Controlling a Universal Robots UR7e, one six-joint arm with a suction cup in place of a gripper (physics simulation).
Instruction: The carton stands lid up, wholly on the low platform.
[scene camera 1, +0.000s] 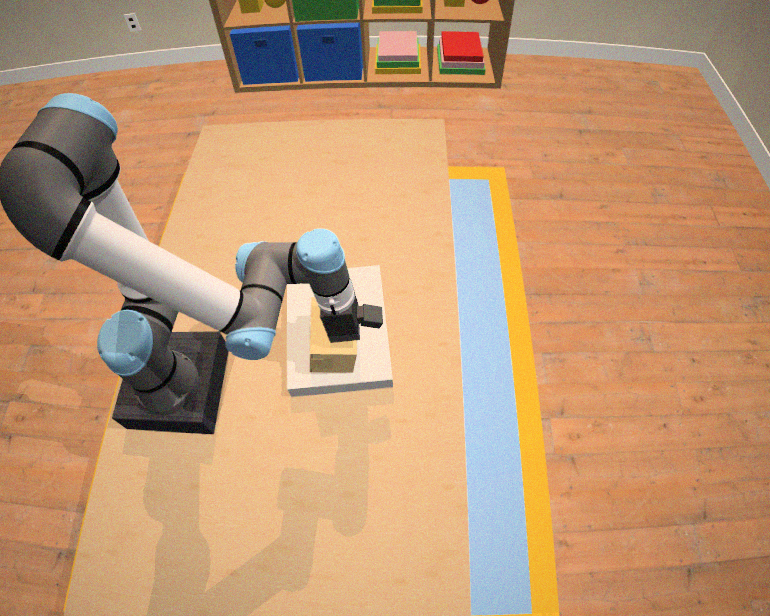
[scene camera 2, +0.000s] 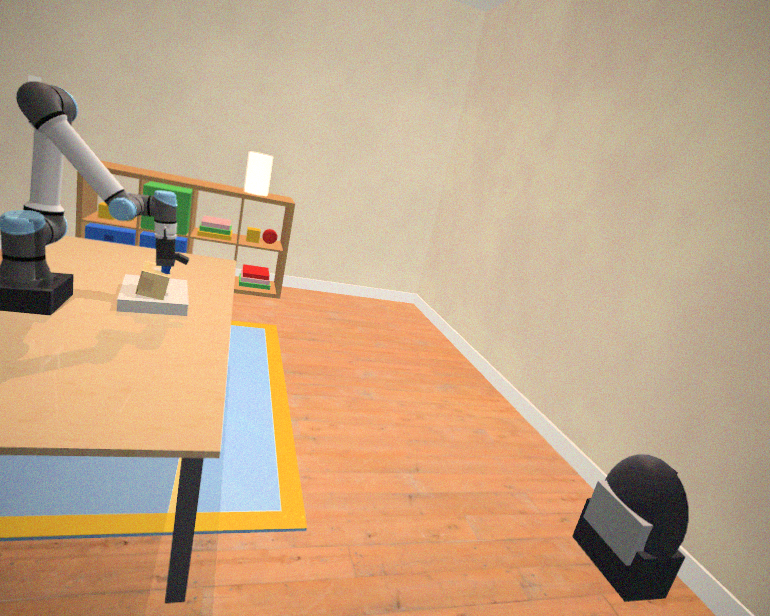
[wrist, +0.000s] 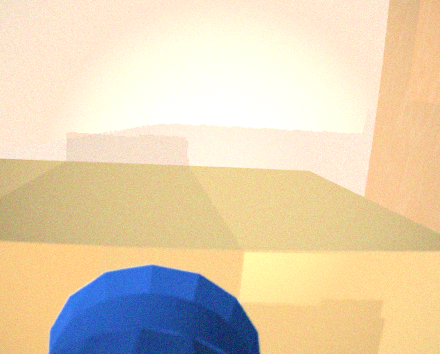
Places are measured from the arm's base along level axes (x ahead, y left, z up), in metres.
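Where they show: hand, tool point: (scene camera 2: 165, 275) (wrist: 164, 305); arm's base, link origin: (scene camera 1: 168, 384) (scene camera 2: 25, 281).
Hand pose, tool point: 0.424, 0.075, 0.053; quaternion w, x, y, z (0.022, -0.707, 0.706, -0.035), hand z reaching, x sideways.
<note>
Things, the pixels of their top centre, and the offset from my tool point, as dx, dy, dz. "spot": a spot on its surface instead. Level surfaces: height alone.
- tan carton, top centre: (scene camera 1: 329, 323) (scene camera 2: 155, 266) -0.040, +0.019, +0.026
- low white platform, top centre: (scene camera 1: 336, 323) (scene camera 2: 155, 288) -0.037, +0.082, -0.084
- olive face, surface spot: (wrist: 289, 211) spot: +0.013, -0.025, -0.015
- wooden table, surface height: dz -0.132
The tan carton (scene camera 1: 334, 362) (scene camera 2: 153, 285) sits tilted over the low white platform (scene camera 1: 373, 367) (scene camera 2: 175, 303), near its front half. In scene camera 2 it leans with one corner up. My suction cup (scene camera 1: 341, 335) (scene camera 2: 166, 268) (wrist: 152, 312) presses on the carton's upper face near its raised edge and holds it. In the wrist view the blue cup lies against the carton's yellow face, with an olive face (wrist: 289, 211) beyond and the pale platform (wrist: 218, 88) behind. I cannot tell which face is the lid.
The platform lies on a wooden table (scene camera 1: 322, 183) (scene camera 2: 150, 379), with the arm's black base (scene camera 1: 202, 397) to its left. A blue and yellow rug (scene camera 1: 487, 367) runs along the table's right side. A shelf unit (scene camera 1: 499, 55) (scene camera 2: 287, 245) stands at the back wall.
</note>
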